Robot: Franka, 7 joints.
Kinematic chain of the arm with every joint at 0, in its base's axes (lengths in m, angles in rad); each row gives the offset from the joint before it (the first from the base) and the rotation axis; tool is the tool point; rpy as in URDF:
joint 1: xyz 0 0 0.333 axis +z
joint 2: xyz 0 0 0 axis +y
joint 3: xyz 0 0 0.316 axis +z
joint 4: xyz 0.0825 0 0 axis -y
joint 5: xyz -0.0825 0 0.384 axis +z
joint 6: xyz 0 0 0 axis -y
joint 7: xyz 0.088 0 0 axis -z
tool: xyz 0 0 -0.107 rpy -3.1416 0 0
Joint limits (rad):
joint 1: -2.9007..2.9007
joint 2: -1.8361..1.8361
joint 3: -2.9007..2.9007
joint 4: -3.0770..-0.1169
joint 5: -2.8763..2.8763
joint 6: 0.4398..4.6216
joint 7: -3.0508..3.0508
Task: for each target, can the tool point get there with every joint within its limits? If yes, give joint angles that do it. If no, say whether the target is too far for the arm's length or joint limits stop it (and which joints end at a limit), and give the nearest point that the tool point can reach.
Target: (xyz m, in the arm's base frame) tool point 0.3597 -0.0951 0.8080
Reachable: yes | joints 2.0148 -1.0986 -0.9678 -1.2099 -2.3281 4.2842 -1.6058
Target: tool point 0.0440 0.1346 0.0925
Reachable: yes | joints 1.4949 0.9733 -0.3698 -2.5368 0.5166 0.8837 0.4663
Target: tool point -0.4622 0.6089 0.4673
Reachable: yes | joints 2.1091 0.6785 0.1635 -1.0546 0.0146 1.9666 2.5643
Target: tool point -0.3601 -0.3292 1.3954
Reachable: no: too far | nearest point -0.2642 -0.2416 1.1126 | short by 0.311 m
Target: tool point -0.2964 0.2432 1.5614
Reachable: no: too far | nearest point -0.1976 0.1621 1.1519 | short by 0.429 m
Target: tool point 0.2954 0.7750 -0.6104
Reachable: no: too far | nearest point 0.2093 0.5492 -0.2649 | short by 0.422 m
